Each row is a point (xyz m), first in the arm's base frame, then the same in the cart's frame.
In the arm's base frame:
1: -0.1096 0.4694 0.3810
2: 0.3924 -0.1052 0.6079
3: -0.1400 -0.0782 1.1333
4: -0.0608 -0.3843 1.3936
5: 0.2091 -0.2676 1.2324
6: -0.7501 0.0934 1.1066
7: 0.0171 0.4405 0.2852
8: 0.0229 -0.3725 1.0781
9: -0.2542 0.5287 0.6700
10: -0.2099 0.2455 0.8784
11: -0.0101 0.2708 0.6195
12: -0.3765 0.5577 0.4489
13: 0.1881 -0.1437 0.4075
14: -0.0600 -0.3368 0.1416
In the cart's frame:
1: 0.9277 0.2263 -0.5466
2: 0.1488 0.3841 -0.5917
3: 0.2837 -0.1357 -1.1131
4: -0.0796 -0.2343 -1.2744
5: -0.0650 0.0759 -1.1478
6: 0.7203 -0.5945 -1.1477
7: 0.8690 0.3364 -0.4442
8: -0.0269 -0.1182 -0.9736
9: 0.9704 0.0916 -0.8432
10: 0.6562 -0.0215 -0.9619
11: 0.6515 0.1968 -0.7170
12: 1.1093 0.0223 -0.6418
13: 0.2635 0.2093 -0.3925
14: 0.2849 -0.0665 -0.0875

